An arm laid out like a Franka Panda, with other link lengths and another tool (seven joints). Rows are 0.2 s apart.
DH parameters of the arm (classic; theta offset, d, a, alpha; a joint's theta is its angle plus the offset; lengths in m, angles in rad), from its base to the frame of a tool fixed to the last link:
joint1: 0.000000 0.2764 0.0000 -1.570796
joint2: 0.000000 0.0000 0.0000 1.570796
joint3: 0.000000 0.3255 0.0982 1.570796
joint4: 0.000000 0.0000 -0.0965 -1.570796
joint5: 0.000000 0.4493 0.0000 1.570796
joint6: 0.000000 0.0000 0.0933 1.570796
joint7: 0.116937 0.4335 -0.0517 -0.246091
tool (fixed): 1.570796 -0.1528 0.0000 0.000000
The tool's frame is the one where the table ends.
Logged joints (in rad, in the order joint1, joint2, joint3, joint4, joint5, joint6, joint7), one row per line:
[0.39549 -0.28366 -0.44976 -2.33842 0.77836 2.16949 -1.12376]
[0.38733 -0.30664 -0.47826 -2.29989 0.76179 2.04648 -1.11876]
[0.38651 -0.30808 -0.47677 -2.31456 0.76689 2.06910 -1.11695]
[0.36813 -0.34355 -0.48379 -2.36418 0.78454 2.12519 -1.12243]
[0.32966 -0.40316 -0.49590 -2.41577 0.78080 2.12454 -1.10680]
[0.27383 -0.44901 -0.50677 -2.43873 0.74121 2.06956 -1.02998]
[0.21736 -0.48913 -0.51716 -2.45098 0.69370 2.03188 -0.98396]
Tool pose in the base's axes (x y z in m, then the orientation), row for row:
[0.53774 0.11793 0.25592 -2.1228 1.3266 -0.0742]
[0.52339 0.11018 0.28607 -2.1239 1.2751 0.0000]
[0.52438 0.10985 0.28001 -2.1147 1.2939 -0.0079]
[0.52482 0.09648 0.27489 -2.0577 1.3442 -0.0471]
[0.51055 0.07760 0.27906 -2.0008 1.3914 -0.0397]
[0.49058 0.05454 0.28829 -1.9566 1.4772 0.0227]
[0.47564 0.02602 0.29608 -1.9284 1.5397 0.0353]
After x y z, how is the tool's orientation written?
As a rotation vector, in radians.
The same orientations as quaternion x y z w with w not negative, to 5 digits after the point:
[-0.80499 0.50306 -0.02814 0.31327]
[-0.81049 0.48659 0.00000 0.32609]
[-0.80663 0.49354 -0.00301 0.32520]
[-0.78867 0.51520 -0.01805 0.33504]
[-0.77052 0.53584 -0.01529 0.34488]
[-0.75104 0.56703 0.00871 0.33814]
[-0.73748 0.58883 0.01350 0.33050]

